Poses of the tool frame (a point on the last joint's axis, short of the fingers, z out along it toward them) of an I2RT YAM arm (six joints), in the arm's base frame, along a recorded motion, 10 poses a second.
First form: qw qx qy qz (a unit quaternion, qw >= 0); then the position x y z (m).
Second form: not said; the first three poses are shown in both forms.
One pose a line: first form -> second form
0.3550, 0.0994, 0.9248, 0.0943, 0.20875, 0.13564, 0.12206 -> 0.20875, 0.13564, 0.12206, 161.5, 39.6, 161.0
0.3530, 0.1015, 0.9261, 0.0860, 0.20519, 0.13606, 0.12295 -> 0.20519, 0.13606, 0.12295, 162.6, 39.5, 161.2
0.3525, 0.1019, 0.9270, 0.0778, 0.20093, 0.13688, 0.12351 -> 0.20093, 0.13688, 0.12351, 163.7, 39.6, 161.6
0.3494, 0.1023, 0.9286, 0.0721, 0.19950, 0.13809, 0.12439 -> 0.19950, 0.13809, 0.12439, 164.6, 39.4, 161.9
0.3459, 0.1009, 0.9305, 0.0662, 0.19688, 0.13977, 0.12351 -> 0.19688, 0.13977, 0.12351, 165.6, 39.1, 162.5
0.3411, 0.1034, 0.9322, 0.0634, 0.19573, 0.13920, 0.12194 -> 0.19573, 0.13920, 0.12194, 166.0, 38.5, 162.4
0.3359, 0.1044, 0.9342, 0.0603, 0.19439, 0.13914, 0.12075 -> 0.19439, 0.13914, 0.12075, 166.6, 37.9, 162.6
